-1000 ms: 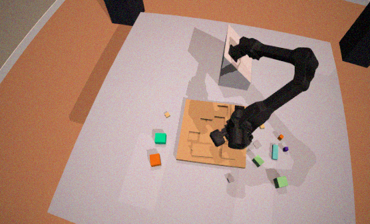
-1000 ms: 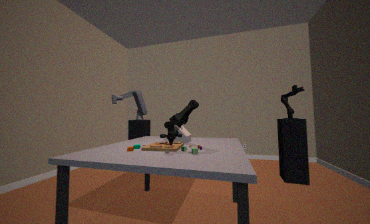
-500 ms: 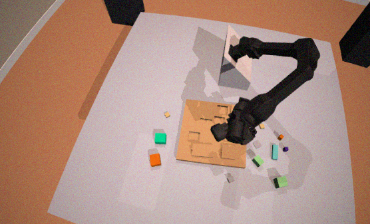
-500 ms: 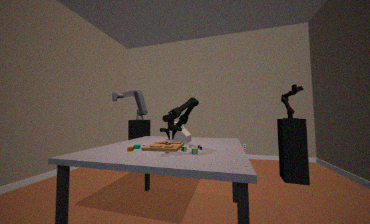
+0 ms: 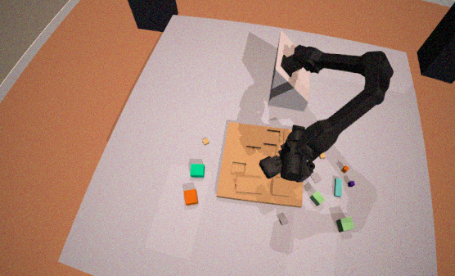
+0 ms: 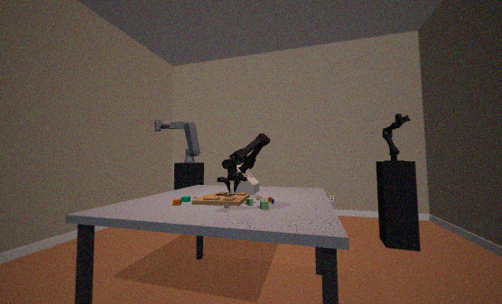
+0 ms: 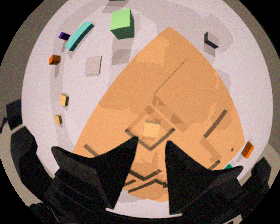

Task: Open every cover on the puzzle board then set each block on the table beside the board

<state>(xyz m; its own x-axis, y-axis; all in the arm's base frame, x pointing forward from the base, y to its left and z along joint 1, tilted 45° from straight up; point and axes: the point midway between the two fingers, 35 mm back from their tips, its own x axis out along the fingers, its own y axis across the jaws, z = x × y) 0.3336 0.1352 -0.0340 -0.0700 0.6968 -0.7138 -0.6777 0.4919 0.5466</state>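
Right now the tan puzzle board is 6 cm to the right of my gripper tip, 3 cm below it and 2 cm behind it. From my gripper tip the other things lie so: teal bar 22 cm to the left, 5 cm below; tiny orange cube 23 cm to the left, 7 cm behind, 4 cm below; tiny purple cube 26 cm to the left, 4 cm below, 2 cm behind.
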